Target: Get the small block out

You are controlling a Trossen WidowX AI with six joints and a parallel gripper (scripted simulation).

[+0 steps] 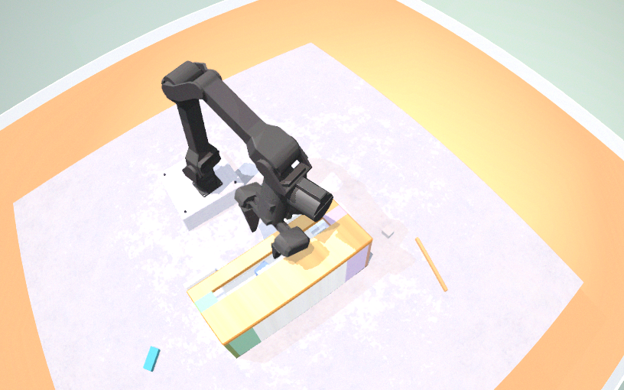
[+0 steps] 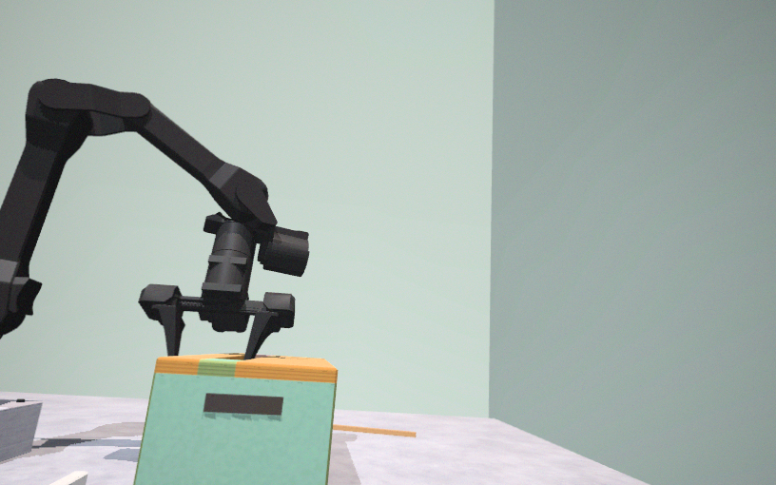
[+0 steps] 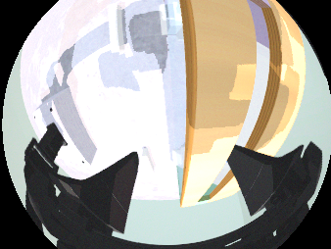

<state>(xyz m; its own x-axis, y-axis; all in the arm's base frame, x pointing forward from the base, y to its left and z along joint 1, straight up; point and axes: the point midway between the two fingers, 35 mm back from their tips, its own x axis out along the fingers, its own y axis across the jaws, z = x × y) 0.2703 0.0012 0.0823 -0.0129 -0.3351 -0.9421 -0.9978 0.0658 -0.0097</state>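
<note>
Right now the blue block is 40 mm to the right of my gripper tip, 40 mm ahead of it and 20 mm below it. The rest, counted from my gripper tip: thin orange stick (280 mm to the left, 270 mm ahead, 110 mm below).
</note>
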